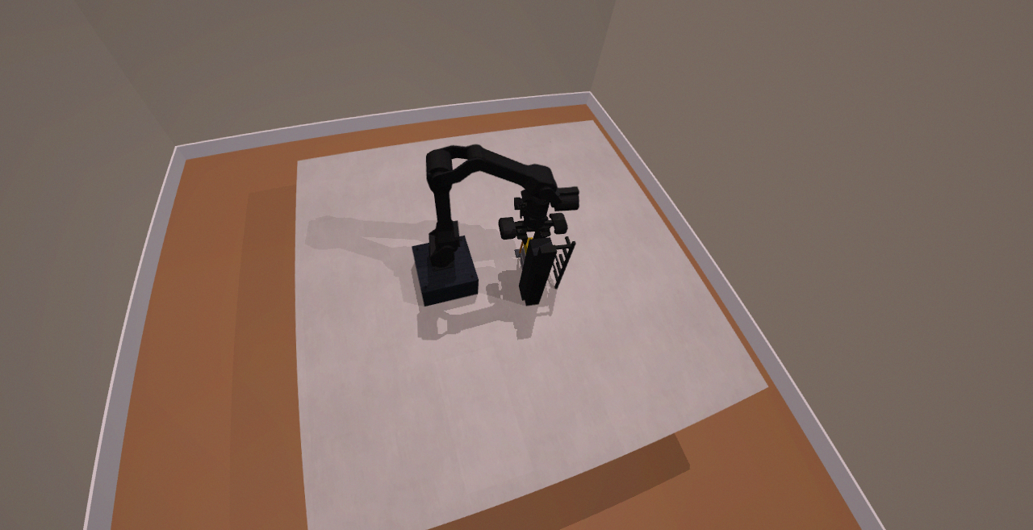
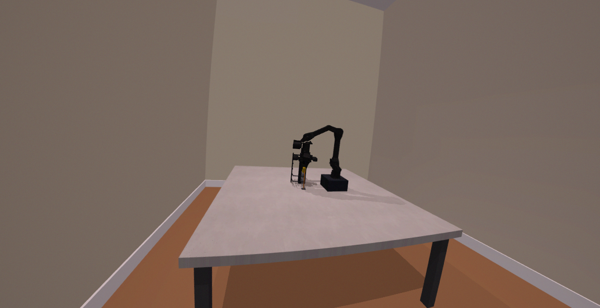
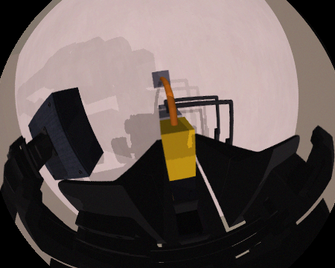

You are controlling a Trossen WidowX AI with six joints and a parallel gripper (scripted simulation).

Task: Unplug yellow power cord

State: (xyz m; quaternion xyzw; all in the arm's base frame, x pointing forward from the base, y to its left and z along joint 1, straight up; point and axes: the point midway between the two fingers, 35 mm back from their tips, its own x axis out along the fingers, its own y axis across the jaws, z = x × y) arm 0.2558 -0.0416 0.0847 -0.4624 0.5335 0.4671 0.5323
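Now: gripper tip 3 cm to the left of the yellow plug.
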